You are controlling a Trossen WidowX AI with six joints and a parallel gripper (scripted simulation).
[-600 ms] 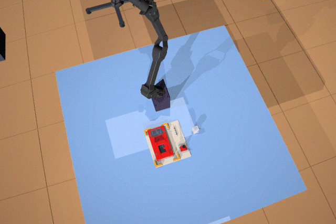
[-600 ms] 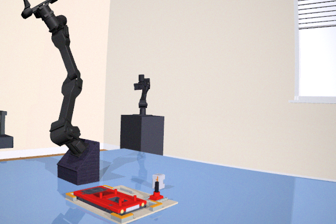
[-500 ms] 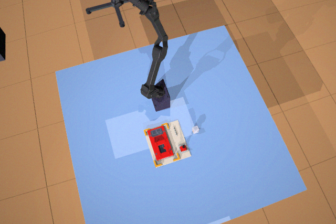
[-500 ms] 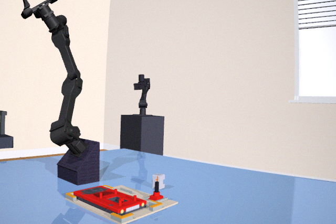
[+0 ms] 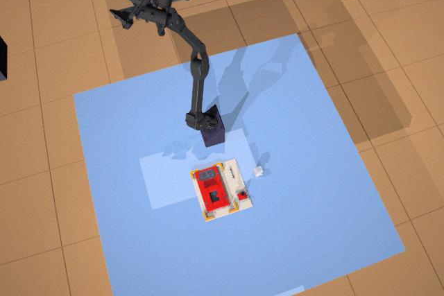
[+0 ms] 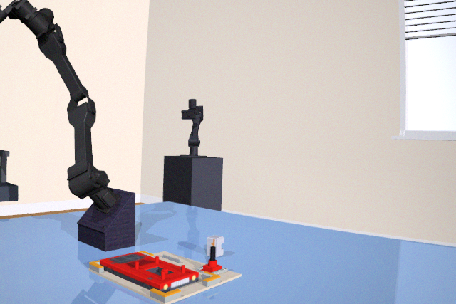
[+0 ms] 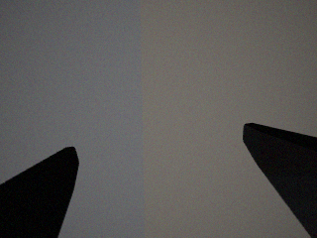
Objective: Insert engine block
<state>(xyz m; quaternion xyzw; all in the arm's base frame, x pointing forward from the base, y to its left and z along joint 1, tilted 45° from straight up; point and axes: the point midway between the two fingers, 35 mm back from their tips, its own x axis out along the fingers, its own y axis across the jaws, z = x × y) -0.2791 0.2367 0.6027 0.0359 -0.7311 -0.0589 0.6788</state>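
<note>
Right now my gripper tip is 720 mm above the grey engine block, 520 mm short of it and 450 mm to the right of it. From my gripper tip the other things lie so: dark peg (710 mm below, 610 mm ahead, 340 mm to the left).
</note>
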